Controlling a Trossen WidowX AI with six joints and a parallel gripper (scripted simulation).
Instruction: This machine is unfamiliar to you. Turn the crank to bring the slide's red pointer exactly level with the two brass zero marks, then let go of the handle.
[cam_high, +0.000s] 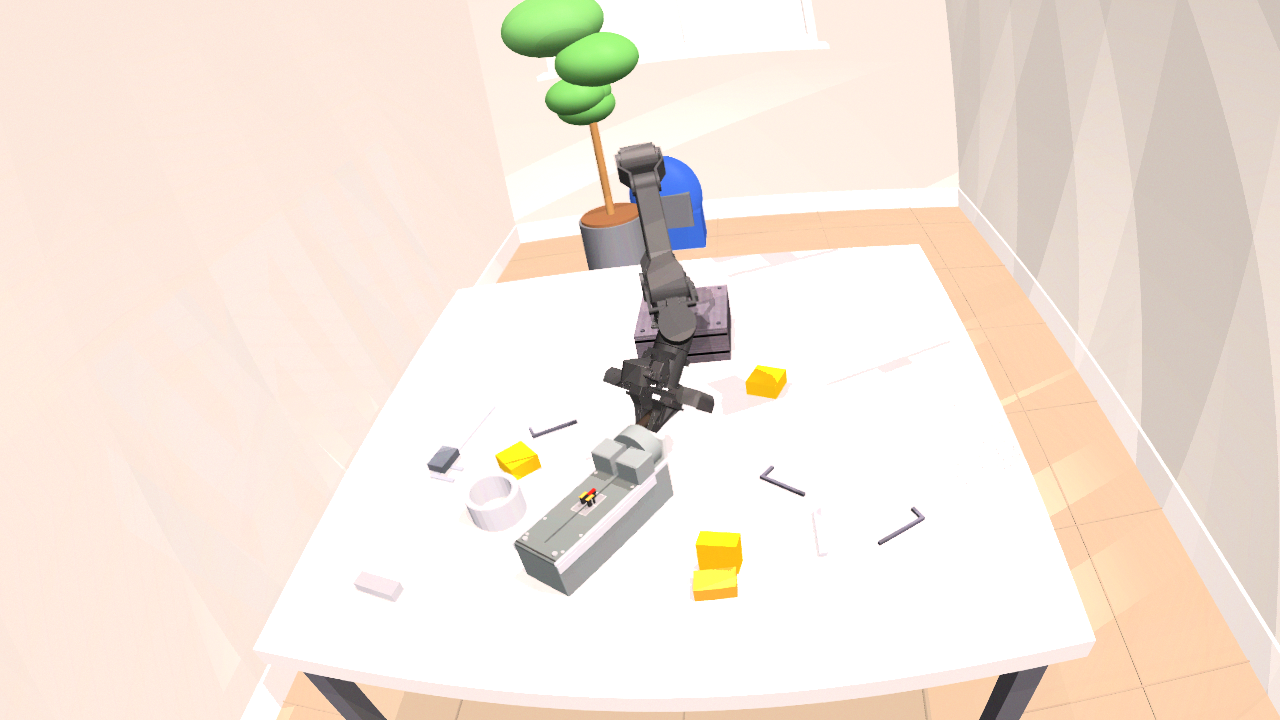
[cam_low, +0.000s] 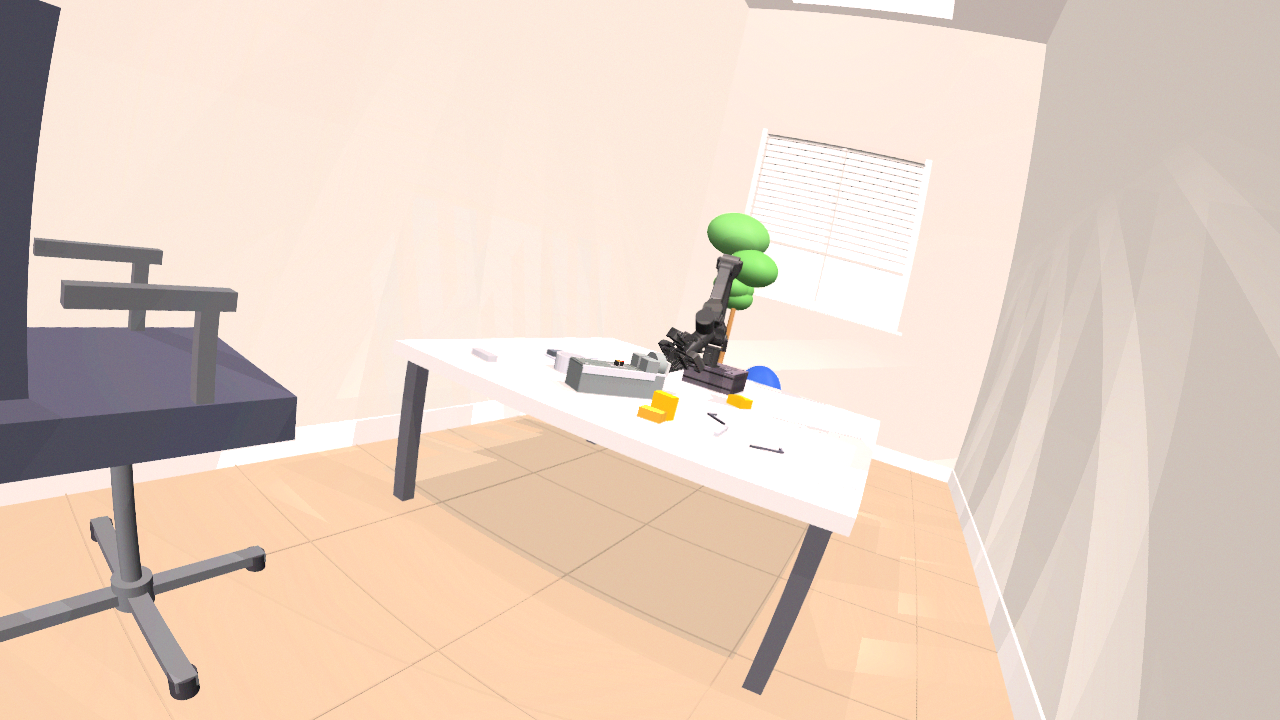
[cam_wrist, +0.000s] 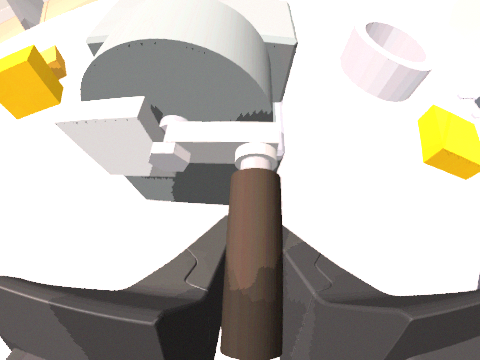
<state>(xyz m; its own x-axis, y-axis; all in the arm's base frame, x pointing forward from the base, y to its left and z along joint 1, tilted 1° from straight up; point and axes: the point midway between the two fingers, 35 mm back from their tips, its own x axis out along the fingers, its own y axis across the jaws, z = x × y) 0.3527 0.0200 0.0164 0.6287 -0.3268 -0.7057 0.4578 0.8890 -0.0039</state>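
My gripper tip is now 15 cm short of the red pointer, 4 cm to the left of it and 2 cm below it. From my gripper tip the other things lie so: brown crank handle 1 cm behind, 1 cm to the left, 3 cm above.
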